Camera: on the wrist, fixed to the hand. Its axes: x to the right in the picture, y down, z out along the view.
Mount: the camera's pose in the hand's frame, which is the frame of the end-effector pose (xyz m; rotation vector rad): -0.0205 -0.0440 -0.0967 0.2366 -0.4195 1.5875
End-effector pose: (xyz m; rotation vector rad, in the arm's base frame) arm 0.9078 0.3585 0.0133 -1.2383 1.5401 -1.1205
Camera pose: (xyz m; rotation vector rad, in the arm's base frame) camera 0.8283 0.3867 0.0811 0.1325 1.3864 0.0496
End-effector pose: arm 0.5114 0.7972 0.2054 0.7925 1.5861 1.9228
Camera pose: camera 0.4572 0.7248 0.1460 -2.1014 -0.5865 -1.4908
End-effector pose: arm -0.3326 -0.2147 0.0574 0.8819 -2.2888 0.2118
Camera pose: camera -0.2417 -0.2015 0.1146 1.0487 2.7230 -0.9835
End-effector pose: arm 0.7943 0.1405 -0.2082 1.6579 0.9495 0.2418
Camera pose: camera 0.7022 0.1972 -0.2093 2.2199 -0.8466 0.7864
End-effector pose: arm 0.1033 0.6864 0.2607 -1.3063 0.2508 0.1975
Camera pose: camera 0.0893 0.5817 0.2841 -0.5380 0.8742 1.6921
